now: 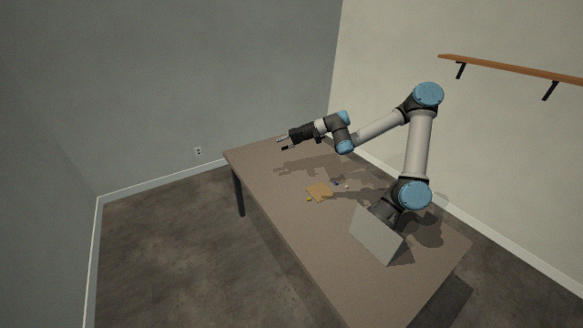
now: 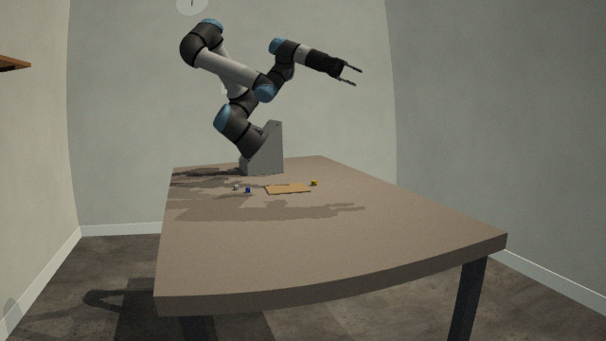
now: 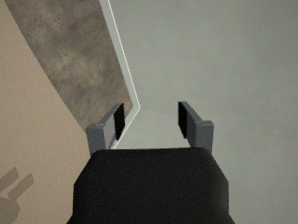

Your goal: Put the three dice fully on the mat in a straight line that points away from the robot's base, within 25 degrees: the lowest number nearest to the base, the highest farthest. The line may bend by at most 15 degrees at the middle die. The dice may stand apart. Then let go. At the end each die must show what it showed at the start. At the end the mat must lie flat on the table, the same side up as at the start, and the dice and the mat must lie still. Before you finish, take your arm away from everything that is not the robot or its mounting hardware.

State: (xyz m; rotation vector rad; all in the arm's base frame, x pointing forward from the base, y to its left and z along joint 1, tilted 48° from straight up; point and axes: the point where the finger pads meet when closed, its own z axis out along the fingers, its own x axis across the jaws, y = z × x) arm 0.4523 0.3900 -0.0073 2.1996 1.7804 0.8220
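Right now my hand is 41 cm to the left of the white die, 38 cm above it and 13 cm past it. Also, from my hand: yellow die: 38 cm below, 14 cm to the right, 8 cm behind; tan mat: 39 cm below, 24 cm to the right, 7 cm behind; blue die: 38 cm to the right, 38 cm below, 7 cm behind.
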